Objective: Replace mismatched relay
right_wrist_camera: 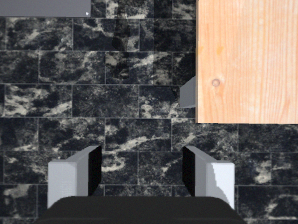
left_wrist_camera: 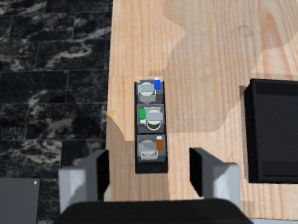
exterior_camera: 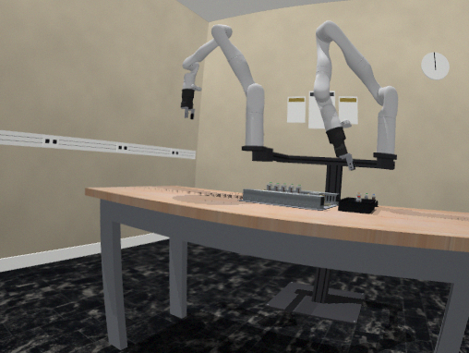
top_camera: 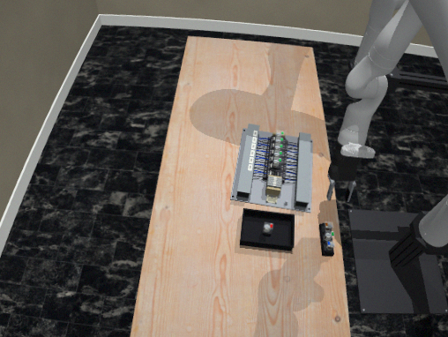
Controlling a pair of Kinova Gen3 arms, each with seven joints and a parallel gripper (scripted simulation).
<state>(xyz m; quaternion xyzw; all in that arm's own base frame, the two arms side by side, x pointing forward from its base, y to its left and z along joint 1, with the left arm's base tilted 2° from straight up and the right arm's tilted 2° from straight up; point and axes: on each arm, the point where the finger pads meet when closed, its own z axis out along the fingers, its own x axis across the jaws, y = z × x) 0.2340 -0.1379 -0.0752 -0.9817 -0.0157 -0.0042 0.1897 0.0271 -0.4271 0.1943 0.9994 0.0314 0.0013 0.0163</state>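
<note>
My left hand is 1 cm short of the spare rack, 7 cm to the right of it and 15 cm above it. The rest, counted from my left hand: relay panel 14 cm ahead, 21 cm to the right, 13 cm below; then black parts tray 20 cm ahead, 4 cm to the left, 14 cm below.
</note>
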